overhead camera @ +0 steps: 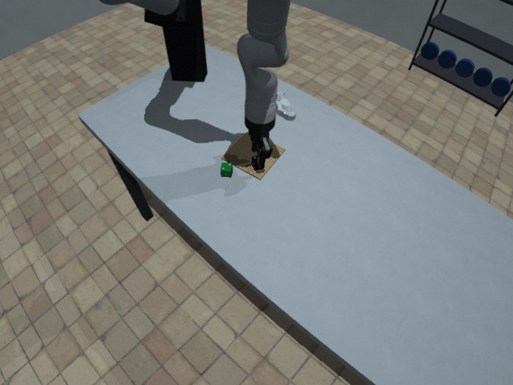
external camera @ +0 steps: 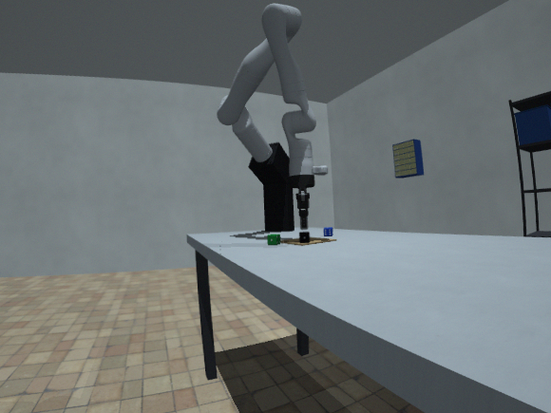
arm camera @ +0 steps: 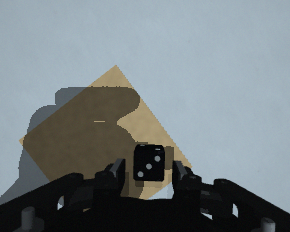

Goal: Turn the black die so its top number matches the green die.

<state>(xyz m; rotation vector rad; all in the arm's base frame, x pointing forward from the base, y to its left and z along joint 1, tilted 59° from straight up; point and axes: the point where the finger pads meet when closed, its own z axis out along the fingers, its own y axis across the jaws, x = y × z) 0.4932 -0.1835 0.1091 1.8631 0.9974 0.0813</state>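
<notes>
My hand is 4 cm above the black die. From my hand the other things lie so: tan mat: 6 cm below, 4 cm to the left, 3 cm behind; blue die: 20 cm to the left, 6 cm behind, 5 cm below; green die: 7 cm behind, 6 cm to the right, 5 cm below.
</notes>
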